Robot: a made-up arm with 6 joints.
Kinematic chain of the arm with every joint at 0, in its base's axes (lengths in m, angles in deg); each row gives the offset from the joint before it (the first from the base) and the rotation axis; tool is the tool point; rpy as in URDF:
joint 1: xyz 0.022 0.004 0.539 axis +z
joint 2: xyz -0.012 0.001 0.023 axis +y
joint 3: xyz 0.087 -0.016 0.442 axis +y
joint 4: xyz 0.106 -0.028 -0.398 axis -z
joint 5: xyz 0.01 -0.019 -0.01 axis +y
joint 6: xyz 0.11 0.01 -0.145 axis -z
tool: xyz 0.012 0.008 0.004 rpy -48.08 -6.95 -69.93
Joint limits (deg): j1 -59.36..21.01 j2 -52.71..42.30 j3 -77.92..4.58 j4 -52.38..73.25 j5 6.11..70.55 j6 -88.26..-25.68
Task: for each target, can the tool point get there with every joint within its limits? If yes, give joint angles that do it. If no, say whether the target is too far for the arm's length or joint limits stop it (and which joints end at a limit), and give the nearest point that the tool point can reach.
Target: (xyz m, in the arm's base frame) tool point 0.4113 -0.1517 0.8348
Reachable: yes | joints -16.72 -30.49 -34.61 -36.71 41.09 -40.29
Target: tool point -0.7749 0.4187 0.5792
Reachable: no: joint limits stop it (at a limit: joint 1, joint 2, joint 3, joint 5, joint 6) | nearest point -0.0735 -0.0071 0.4182 | short by 0.836 m
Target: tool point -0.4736 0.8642 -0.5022
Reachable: no: too far | nearest point 0.1379 0.0994 0.2820 | short by 1.254 m
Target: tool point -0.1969 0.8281 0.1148
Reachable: no: joint limits stop it (at a limit: joint 1, joint 2, joint 4, joint 5, joint 6) | nearest point 0.1454 0.1023 0.2790 | short by 0.819 m
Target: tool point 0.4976 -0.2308 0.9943
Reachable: yes | joints -18.50 -19.45 -55.51 43.47 27.23 -39.84
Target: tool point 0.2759 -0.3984 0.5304
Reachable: yes | joints -53.31 4.06 -32.15 26.83 41.65 -66.34
